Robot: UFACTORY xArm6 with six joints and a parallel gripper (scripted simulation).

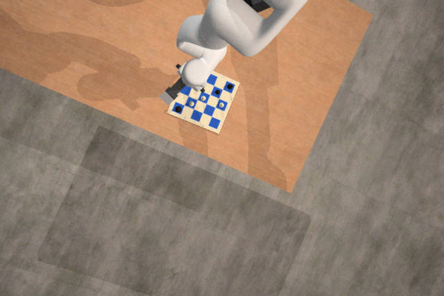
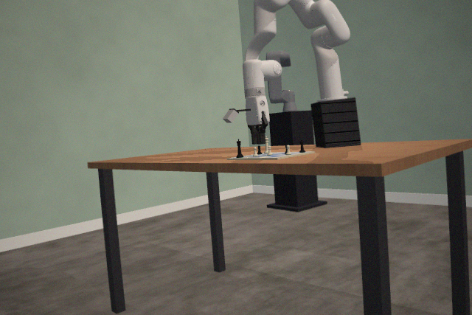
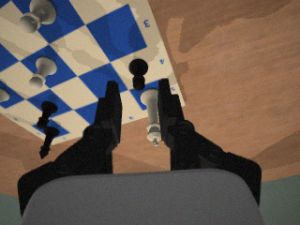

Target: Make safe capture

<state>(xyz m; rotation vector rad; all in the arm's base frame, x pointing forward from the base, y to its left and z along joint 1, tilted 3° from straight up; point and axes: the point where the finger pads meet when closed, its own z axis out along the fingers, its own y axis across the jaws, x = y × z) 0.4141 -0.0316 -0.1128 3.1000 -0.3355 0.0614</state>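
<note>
Now: the tall white piece 40 mm behind my hand and 30 mm below it. From my hand the other things lie so: blue-and-cream chessboard (80 mm to the left, 60 mm below, 20 mm ahead); then tall black piece (110 mm ahead, 30 mm below, 20 mm to the left).
</note>
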